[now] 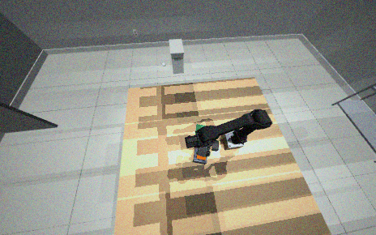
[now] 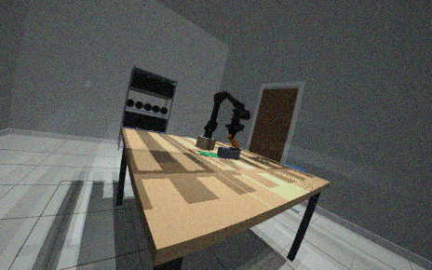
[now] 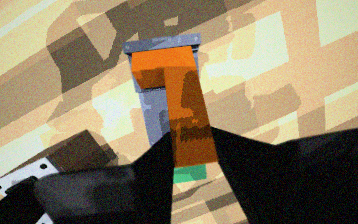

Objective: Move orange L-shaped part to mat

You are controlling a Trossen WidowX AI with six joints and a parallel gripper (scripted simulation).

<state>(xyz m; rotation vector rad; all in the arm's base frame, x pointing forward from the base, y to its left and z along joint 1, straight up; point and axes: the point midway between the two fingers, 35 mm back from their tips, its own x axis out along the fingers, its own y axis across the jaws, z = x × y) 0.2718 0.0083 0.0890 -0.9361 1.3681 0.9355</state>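
My gripper tip is now 160 mm above the green mat, 120 mm to the left of it and 60 mm past it. The rest, counted from my gripper tip: orange L-shaped part 40 mm to the left, 30 mm below.
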